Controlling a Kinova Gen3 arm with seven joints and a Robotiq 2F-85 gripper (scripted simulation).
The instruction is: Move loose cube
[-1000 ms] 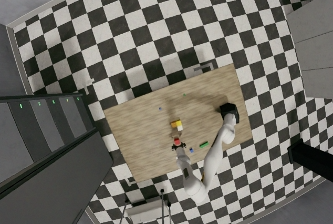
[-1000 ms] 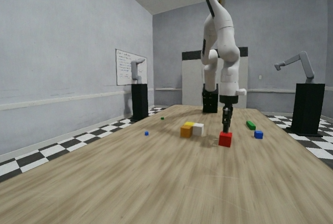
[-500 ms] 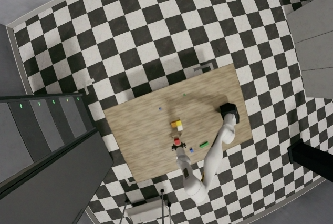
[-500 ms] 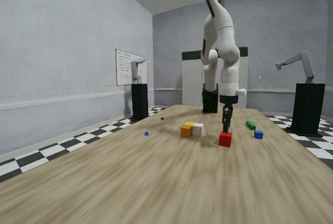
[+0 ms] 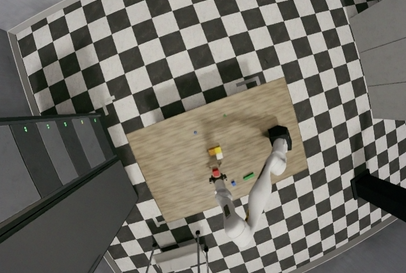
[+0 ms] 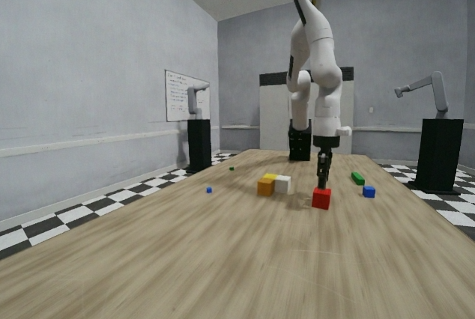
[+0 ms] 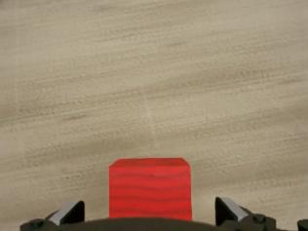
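The red cube lies 50 mm below my hand. Also, from my hand: green block 250 mm behind, 180 mm to the left, 70 mm below.
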